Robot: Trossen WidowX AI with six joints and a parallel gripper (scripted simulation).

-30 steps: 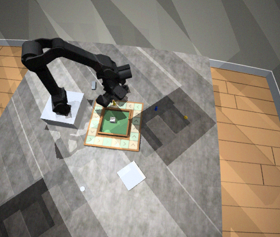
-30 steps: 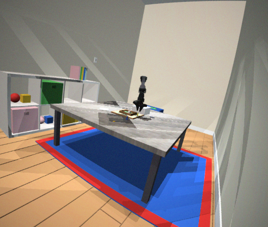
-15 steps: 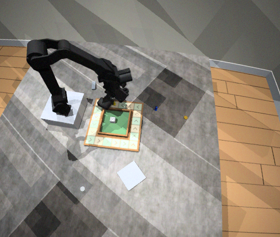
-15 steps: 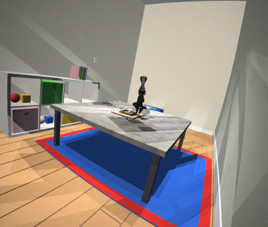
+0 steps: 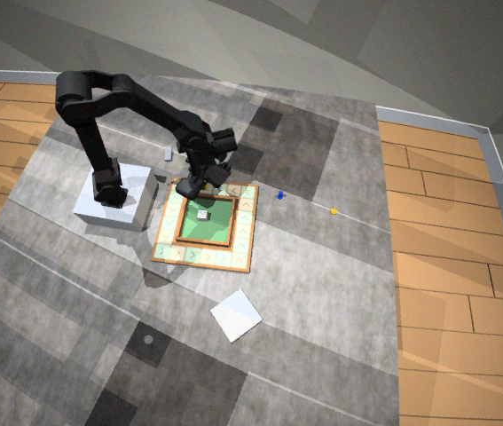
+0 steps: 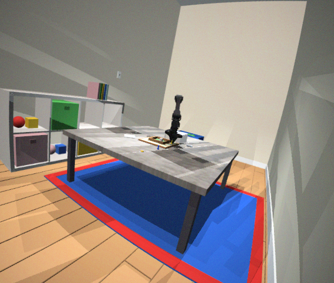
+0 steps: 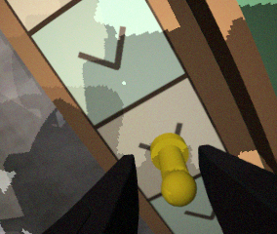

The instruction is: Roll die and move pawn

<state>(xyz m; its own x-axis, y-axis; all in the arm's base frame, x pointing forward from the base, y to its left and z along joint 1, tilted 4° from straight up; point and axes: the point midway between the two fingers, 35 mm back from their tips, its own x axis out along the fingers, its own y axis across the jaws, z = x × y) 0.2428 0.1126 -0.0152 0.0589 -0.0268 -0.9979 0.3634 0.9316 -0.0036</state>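
Now: gripper tip 110 mm to the left of the die and 20 mm short of it. The rest, counted from my gripper tip: blue pawn: 240 mm ahead, 10 mm to the left, 10 mm below; yellow pawn: 10 mm above; white card: 370 mm to the right, 160 mm ahead, 20 mm below.
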